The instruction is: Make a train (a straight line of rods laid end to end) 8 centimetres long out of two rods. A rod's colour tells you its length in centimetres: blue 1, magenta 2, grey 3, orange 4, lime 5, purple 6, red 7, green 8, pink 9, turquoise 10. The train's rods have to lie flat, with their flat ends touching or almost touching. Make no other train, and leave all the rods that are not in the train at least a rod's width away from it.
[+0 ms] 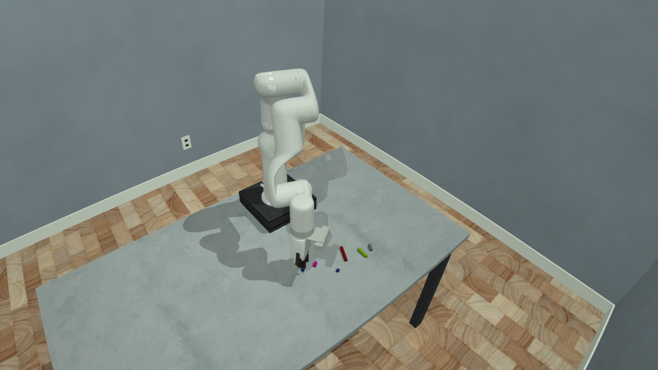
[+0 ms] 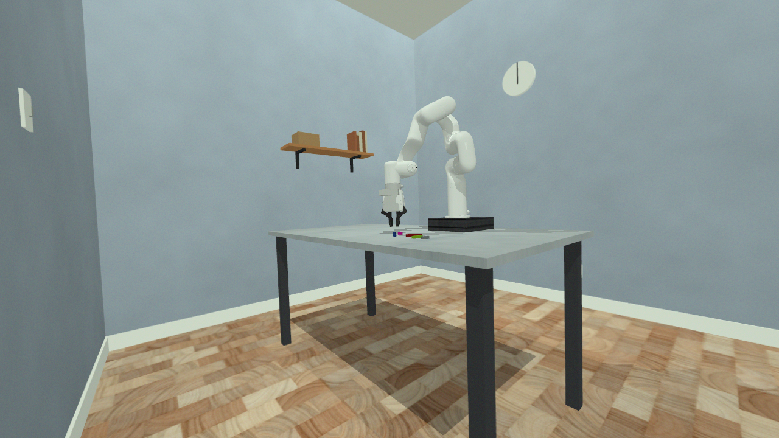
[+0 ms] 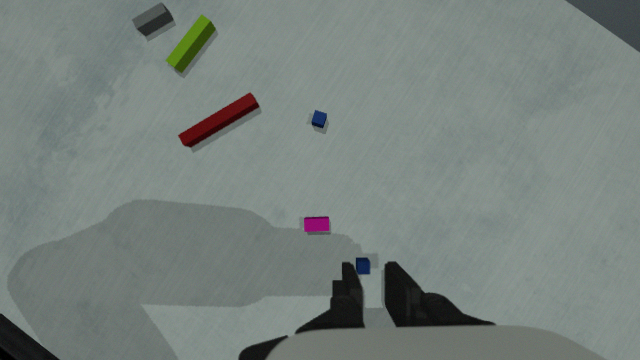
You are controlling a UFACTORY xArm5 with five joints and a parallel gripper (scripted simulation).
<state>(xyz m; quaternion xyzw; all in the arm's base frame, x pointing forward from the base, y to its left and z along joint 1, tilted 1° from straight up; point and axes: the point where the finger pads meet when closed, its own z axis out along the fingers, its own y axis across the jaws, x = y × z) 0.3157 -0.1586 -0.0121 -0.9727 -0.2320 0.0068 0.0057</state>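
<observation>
Now: the magenta rod 2 cm ahead of my hand, 5 cm to the left of it and 5 cm below it. From my hand the other things lie so: lime rod 10 cm ahead, 21 cm to the left, 5 cm below; grey rod 11 cm ahead, 26 cm to the left, 5 cm below; red rod 6 cm ahead, 16 cm to the left, 5 cm below.
</observation>
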